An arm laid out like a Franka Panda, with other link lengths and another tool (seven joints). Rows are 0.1 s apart.
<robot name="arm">
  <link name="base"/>
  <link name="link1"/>
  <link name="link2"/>
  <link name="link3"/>
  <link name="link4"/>
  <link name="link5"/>
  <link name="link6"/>
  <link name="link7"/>
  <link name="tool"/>
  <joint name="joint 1" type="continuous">
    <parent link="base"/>
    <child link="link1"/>
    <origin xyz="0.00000 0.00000 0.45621" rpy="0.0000 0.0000 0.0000"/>
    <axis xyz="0 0 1"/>
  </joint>
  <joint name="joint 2" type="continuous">
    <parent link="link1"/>
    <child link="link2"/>
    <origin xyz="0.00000 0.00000 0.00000" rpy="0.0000 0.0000 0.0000"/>
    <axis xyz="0 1 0"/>
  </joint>
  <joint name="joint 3" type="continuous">
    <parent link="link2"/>
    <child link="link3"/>
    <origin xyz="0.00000 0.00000 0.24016" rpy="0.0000 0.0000 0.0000"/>
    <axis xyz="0 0 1"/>
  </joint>
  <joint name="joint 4" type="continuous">
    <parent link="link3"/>
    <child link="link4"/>
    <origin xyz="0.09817 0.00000 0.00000" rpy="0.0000 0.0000 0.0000"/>
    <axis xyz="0 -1 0"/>
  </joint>
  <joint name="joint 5" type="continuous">
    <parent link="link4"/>
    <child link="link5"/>
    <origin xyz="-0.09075 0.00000 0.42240" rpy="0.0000 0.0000 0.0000"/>
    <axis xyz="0 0 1"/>
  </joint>
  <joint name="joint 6" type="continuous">
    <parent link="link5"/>
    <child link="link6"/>
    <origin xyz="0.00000 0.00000 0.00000" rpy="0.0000 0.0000 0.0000"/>
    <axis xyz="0 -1 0"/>
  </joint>
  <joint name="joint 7" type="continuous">
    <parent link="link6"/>
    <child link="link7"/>
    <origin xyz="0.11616 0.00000 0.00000" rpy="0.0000 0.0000 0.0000"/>
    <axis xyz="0 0 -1"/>
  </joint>
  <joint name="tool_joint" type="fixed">
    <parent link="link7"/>
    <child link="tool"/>
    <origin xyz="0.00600 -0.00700 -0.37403" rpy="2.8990 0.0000 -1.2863"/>
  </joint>
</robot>
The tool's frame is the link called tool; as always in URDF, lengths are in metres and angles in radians. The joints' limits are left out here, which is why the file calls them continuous.
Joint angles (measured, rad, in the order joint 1, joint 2, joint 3, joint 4, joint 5, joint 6, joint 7), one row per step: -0.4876, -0.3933, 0.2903, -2.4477, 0.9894, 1.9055, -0.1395; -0.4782, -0.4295, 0.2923, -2.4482, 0.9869, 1.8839, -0.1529; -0.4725, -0.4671, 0.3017, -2.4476, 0.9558, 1.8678, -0.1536; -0.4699, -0.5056, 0.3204, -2.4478, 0.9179, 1.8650, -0.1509; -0.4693, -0.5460, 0.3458, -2.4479, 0.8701, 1.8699, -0.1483; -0.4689, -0.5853, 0.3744, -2.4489, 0.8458, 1.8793, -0.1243
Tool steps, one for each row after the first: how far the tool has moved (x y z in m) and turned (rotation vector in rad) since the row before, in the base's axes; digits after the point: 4 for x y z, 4 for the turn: -0.0033, 0.0092, 0.0157, -0.0111, -0.0283, 0.0362; -0.0068, 0.0036, 0.0092, -0.0404, -0.0161, 0.0388; -0.0049, 0.0005, 0.0060, -0.0572, -0.0178, 0.0339; -0.0039, -0.0027, 0.0041, -0.0745, -0.0211, 0.0348; -0.0002, 0.0021, 0.0073, -0.0532, -0.0153, 0.0074
